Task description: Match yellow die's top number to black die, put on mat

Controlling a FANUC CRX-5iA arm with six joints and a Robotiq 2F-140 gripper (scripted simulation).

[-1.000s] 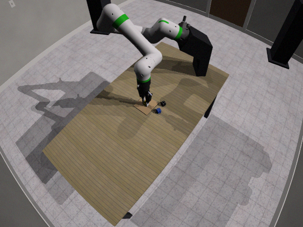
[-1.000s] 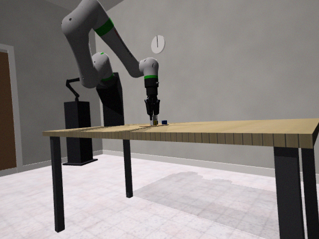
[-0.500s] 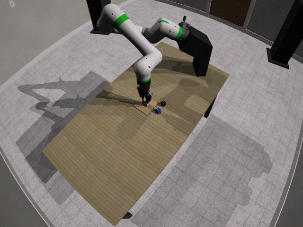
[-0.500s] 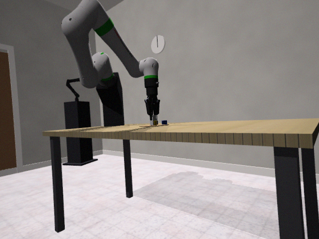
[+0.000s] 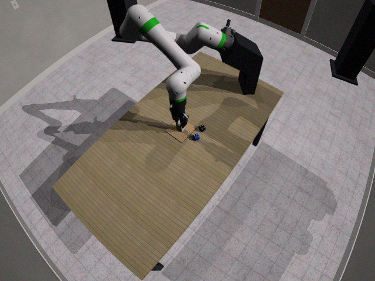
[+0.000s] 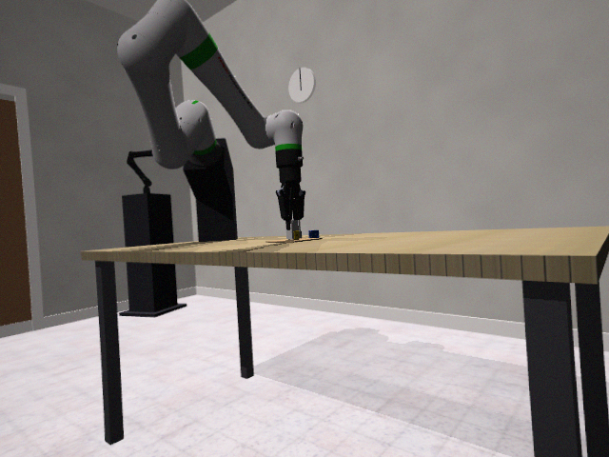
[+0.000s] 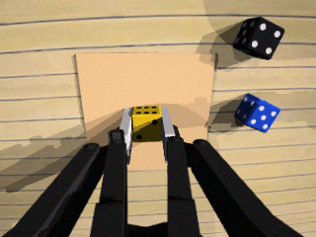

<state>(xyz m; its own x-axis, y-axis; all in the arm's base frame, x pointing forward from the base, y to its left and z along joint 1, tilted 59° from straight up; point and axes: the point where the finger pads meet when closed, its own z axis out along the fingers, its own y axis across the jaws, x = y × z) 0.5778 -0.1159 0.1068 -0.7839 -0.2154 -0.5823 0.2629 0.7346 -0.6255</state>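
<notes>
The yellow die is 20 mm below my hand. From my hand the other things lie so: tan mat: 40 mm below; then black die: 40 mm behind, 130 mm to the left, 20 mm below; then blue die: 30 mm ahead, 120 mm to the left, 20 mm below.
</notes>
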